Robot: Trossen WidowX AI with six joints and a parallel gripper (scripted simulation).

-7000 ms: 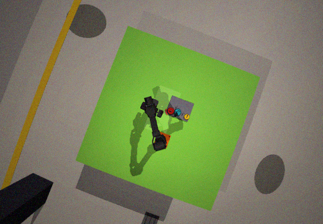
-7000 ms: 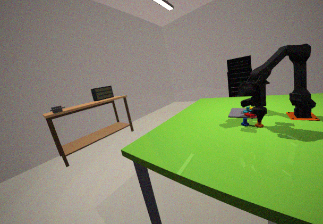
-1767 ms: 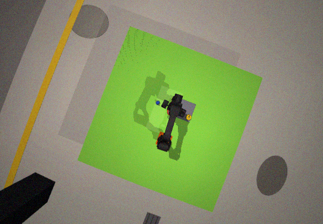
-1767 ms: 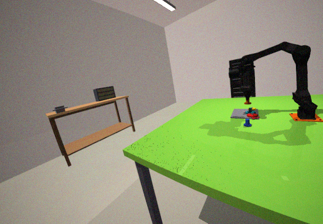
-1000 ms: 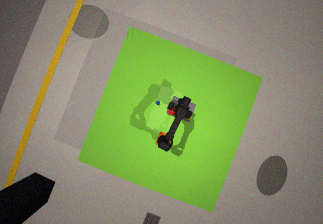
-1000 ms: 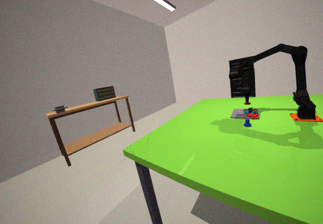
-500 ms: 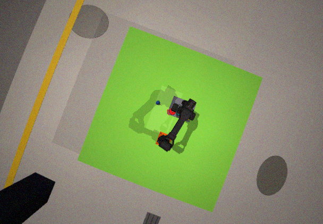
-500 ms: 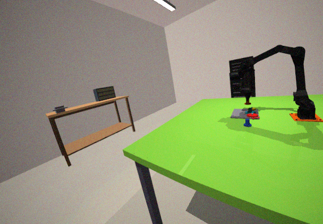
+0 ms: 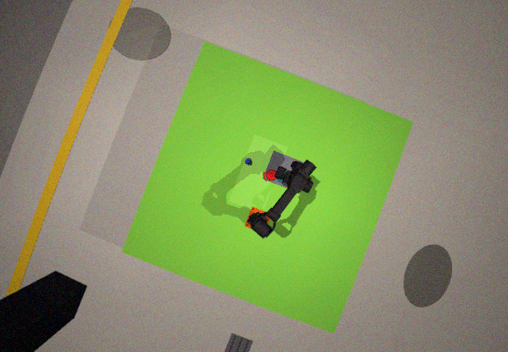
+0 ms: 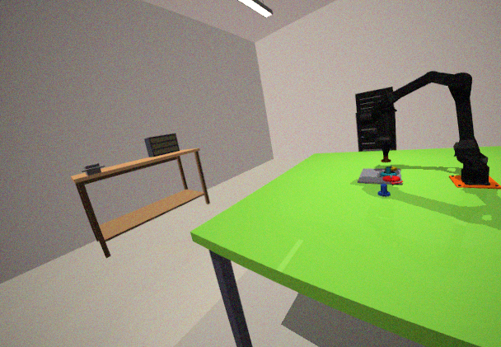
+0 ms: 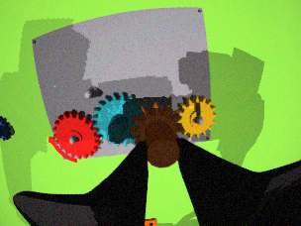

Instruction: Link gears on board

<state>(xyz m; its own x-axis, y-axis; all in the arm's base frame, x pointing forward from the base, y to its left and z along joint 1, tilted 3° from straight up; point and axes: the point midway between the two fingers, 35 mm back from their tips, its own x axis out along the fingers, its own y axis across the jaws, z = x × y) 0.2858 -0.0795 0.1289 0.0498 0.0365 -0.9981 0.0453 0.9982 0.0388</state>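
Right now the yellow gear is 8 cm below my gripper tip, 5 cm to the right of it and 2 cm behind it. From my gripper tip the other things lie so: teal gear 7 cm below, 4 cm to the left, 1 cm behind; red gear 10 cm to the left, 8 cm below, 2 cm behind; orange gear 1 cm below.
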